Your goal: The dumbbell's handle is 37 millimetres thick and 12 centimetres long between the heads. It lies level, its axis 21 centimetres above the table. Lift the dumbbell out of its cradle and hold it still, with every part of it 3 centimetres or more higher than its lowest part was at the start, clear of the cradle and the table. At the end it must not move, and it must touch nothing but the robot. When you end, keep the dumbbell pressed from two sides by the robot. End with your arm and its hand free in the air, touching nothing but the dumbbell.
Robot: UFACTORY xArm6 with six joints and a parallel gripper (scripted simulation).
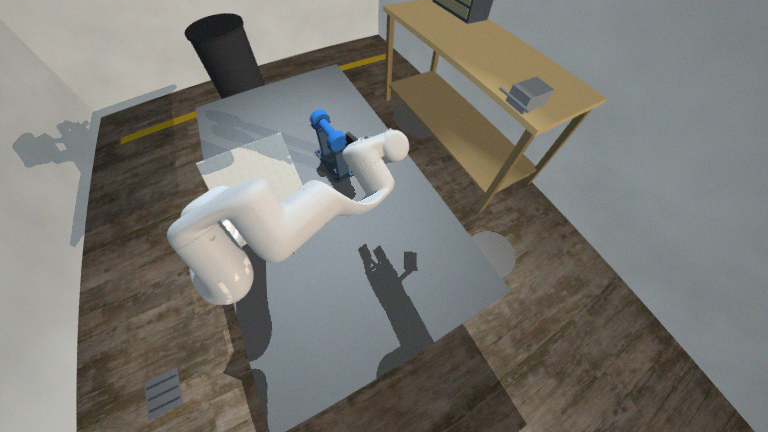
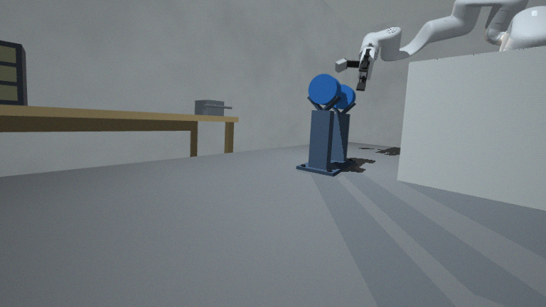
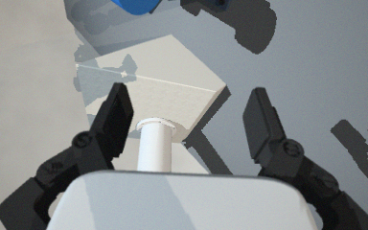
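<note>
Right now my hand is 1 cm past the blue dumbbell, 26 cm to the right of it and 9 cm above it. The rest, counted from my hand: dark blue cradle 1 cm behind, 26 cm to the left, 21 cm below.
</note>
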